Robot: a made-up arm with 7 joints. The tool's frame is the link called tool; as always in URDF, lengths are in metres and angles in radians. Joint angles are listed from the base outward.
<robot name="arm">
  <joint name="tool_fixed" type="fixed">
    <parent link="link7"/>
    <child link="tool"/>
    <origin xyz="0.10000 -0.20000 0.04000" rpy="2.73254 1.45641 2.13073"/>
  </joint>
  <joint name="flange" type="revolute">
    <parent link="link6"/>
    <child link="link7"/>
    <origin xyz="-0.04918 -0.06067 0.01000" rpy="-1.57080 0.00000 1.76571"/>
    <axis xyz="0 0 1"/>
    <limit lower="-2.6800" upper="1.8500"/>
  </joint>
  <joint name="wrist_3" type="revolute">
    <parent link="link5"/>
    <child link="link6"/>
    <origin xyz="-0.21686 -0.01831 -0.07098" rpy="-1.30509 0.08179 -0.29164"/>
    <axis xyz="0 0 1"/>
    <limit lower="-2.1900" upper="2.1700"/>
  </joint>
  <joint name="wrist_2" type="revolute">
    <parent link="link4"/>
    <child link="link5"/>
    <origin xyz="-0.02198 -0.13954 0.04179" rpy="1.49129 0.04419 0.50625"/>
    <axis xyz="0 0 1"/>
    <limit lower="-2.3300" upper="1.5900"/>
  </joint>
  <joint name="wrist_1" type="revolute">
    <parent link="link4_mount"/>
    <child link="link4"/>
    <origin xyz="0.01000 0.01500 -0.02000" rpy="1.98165 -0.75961 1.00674"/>
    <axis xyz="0 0 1"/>
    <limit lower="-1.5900" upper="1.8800"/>
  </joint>
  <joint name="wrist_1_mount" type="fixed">
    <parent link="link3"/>
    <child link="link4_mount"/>
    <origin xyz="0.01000 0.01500 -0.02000"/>
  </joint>
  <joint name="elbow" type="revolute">
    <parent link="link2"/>
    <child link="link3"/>
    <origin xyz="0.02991 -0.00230 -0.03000" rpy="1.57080 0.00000 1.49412"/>
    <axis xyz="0 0 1"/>
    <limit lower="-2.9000" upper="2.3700"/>
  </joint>
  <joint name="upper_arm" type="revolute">
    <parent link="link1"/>
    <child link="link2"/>
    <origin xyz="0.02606 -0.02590 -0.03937" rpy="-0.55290 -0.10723 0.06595"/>
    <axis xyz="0 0 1"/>
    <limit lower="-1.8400" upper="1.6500"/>
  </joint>
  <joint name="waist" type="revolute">
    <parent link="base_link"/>
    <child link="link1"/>
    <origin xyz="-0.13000 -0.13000 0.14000" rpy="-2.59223 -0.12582 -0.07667"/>
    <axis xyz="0 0 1"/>
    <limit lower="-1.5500" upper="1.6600"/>
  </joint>
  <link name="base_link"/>
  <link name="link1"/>
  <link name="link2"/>
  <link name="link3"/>
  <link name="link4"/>
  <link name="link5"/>
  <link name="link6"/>
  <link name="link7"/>
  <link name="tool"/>
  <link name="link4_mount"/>
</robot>
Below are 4 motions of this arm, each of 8 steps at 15 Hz.
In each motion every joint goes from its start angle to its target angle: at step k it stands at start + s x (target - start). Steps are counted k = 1, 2, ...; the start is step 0. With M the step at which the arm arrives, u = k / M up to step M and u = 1 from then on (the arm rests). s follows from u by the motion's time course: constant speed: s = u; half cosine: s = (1 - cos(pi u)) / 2; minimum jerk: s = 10 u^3 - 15 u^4 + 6 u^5.
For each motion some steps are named. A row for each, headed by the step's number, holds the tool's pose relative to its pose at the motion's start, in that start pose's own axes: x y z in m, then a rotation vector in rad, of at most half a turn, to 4 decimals.
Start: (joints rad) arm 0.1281 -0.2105 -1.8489 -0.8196 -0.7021 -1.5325 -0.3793
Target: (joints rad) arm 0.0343 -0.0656 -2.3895 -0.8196 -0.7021 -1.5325 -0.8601
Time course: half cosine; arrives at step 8
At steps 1, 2, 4, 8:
1: -0.0017 -0.0016 -0.0092 0.0361 -0.0107 -0.0053
2: -0.0060 -0.0046 -0.0363 0.1385 -0.0421 -0.0198
4: -0.0151 0.0013 -0.1307 0.4693 -0.1534 -0.0610
8: -0.0082 0.0541 -0.2669 0.9257 -0.3364 -0.1028

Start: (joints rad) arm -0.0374 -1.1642 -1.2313 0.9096 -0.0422 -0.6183 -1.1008
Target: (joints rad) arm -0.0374 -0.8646 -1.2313 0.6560 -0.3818 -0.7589 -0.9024
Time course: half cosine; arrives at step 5
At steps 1, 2, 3, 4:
1: -0.0178 0.0272 0.0031 -0.0059 0.0200 -0.0760
2: -0.0532 0.1014 0.0132 -0.0158 0.0814 -0.2708
3: -0.0743 0.1938 0.0296 -0.0155 0.1749 -0.5011
4: -0.0744 0.2647 0.0458 -0.0040 0.2643 -0.6772

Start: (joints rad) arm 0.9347 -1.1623 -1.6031 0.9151 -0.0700 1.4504 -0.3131
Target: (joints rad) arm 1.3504 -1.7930 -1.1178 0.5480 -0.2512 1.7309 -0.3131
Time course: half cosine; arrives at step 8
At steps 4, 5, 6, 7, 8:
4: -0.0340 0.0784 -0.0981 -0.2067 -0.3337 -0.0849
5: -0.0405 0.0999 -0.1394 -0.2836 -0.4713 -0.1102
6: -0.0434 0.1142 -0.1750 -0.3476 -0.5915 -0.1273
7: -0.0441 0.1218 -0.1987 -0.3897 -0.6734 -0.1362
8: -0.0441 0.1241 -0.2070 -0.4043 -0.7025 -0.1388

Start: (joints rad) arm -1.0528 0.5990 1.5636 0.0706 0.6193 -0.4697 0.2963
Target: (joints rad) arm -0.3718 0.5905 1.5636 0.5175 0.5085 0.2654 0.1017
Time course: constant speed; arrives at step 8
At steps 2, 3, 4, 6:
2: 0.0163 -0.0194 -0.1230 0.0985 -0.4088 0.1018
3: 0.0409 -0.0250 -0.1833 0.1366 -0.6152 0.1527
4: 0.0762 -0.0283 -0.2396 0.1661 -0.8225 0.2040
6: 0.1746 -0.0292 -0.3316 0.1951 -1.2385 0.3084

